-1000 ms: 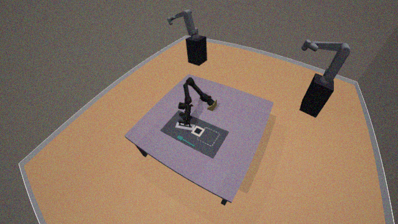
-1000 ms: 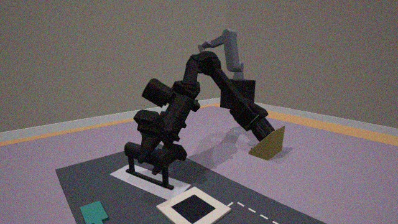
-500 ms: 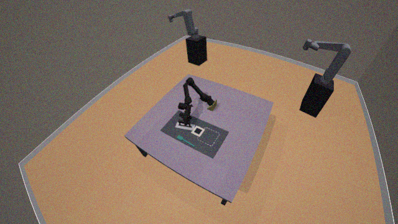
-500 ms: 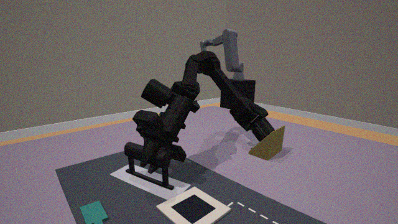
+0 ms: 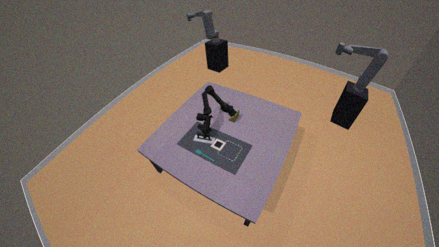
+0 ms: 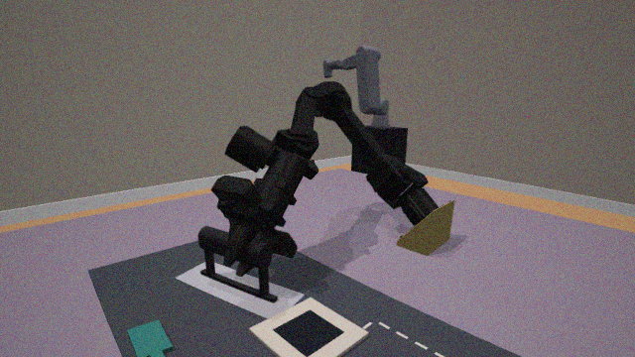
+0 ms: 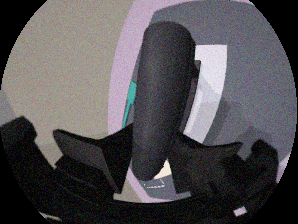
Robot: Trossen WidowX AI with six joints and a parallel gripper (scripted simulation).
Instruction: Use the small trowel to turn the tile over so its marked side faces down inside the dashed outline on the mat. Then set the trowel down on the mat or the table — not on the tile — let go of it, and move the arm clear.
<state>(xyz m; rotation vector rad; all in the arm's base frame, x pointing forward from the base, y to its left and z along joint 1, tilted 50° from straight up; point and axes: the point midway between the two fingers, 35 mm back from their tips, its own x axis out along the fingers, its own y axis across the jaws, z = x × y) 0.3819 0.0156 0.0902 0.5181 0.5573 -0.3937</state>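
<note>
Now: gripper tip 90 mm to the right of the dark mat, 70 mm above it and 10 mm past it. From my gripper tip the other things lie so: teal trowel (130 mm ahead, 80 mm to the left, 40 mm below); tile (130 mm to the left, 40 mm below, 40 mm behind).
</note>
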